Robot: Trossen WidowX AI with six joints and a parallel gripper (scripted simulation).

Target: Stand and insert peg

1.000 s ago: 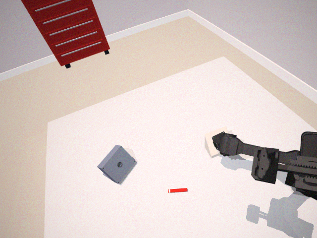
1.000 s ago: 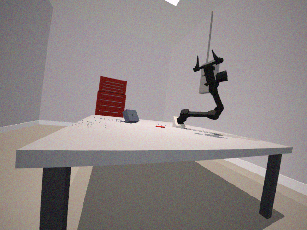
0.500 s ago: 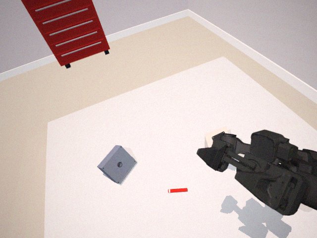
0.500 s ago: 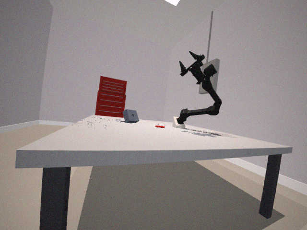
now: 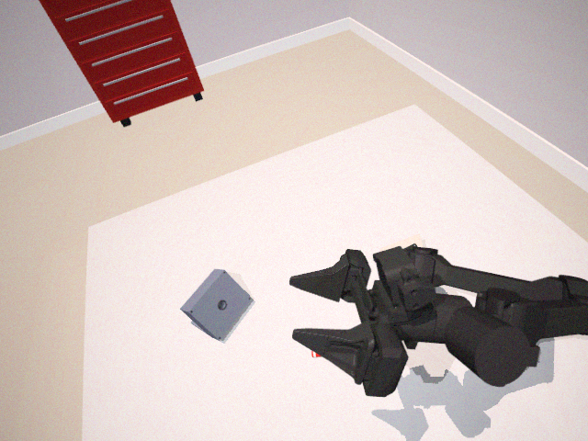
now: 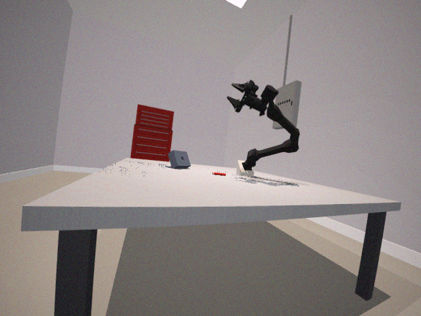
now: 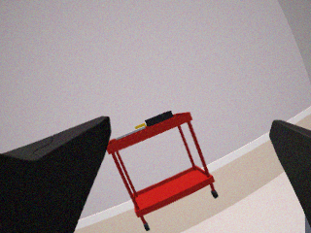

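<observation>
Right now the red peg is 460 mm below my gripper tip, 110 mm to the right of it and 40 mm behind it. The rest, counted from my gripper tip: grey-blue sloped panel 410 mm below, 320 mm to the right, 150 mm ahead.
</observation>
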